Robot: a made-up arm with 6 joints. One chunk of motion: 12 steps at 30 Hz.
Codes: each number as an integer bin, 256 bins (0 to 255) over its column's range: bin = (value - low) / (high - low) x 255, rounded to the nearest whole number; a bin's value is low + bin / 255 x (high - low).
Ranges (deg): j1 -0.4..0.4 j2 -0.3..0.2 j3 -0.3..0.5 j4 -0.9..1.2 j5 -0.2..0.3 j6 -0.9..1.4
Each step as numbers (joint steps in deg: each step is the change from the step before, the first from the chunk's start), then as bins.
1 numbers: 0.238 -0.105 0.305 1.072 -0.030 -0.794
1 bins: 203 99 193 239 87 12
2 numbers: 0.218 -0.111 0.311 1.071 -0.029 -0.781
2 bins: 197 96 195 239 87 13
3 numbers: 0.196 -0.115 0.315 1.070 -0.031 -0.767
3 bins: 190 94 196 239 86 15
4 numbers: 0.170 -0.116 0.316 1.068 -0.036 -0.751
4 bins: 182 94 196 239 84 17
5 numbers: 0.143 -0.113 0.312 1.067 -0.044 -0.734
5 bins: 173 95 195 239 80 18
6 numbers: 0.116 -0.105 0.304 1.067 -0.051 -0.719
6 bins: 164 99 193 239 76 20
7 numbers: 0.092 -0.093 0.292 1.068 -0.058 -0.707
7 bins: 157 106 189 239 72 21
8 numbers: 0.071 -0.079 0.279 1.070 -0.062 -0.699
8 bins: 150 113 185 239 70 22
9 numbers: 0.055 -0.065 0.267 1.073 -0.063 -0.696
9 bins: 145 120 181 240 70 23
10 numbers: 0.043 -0.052 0.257 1.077 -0.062 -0.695
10 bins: 141 126 178 240 70 23
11 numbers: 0.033 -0.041 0.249 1.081 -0.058 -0.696
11 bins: 138 132 175 241 72 23
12 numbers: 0.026 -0.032 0.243 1.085 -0.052 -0.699
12 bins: 136 137 173 241 75 22
